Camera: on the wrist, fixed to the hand. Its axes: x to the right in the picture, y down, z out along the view.
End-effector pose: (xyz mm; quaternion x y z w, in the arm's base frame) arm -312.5 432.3 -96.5 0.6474 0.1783 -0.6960 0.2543
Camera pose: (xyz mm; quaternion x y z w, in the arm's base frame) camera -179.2 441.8 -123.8 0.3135 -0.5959 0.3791 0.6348
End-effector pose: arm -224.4 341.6 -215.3 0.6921 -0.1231 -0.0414 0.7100
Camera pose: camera -184.2 452.3 -146.5 -0.1050 -0.5369 0.8356 0.0500
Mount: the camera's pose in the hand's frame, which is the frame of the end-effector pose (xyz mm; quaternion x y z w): 21.6 68.1 -116.2 -0.0159 -0.1989 -0.9799 0.0057
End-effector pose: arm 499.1 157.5 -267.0 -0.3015 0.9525 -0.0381 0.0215
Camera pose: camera 435.0 207.5 -157.5 -0.9429 -0.2937 0.0538 0.1474
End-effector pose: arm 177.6 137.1 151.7 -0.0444 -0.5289 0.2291 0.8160
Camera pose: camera 265.2 226.6 97.7 0.5506 -0.2125 -0.7978 0.1232
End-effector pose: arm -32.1 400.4 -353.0 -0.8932 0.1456 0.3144 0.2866
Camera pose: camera 9.9 274.5 -321.4 -0.0898 -0.9364 -0.0991 0.3245
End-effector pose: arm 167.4 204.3 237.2 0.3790 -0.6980 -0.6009 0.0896
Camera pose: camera 191.1 100.3 322.2 -0.5652 -0.3591 0.1777 0.7211
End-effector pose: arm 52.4 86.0 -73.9 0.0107 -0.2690 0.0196 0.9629
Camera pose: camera 128.0 158.3 -161.4 -0.2522 0.1829 0.9498 0.0286
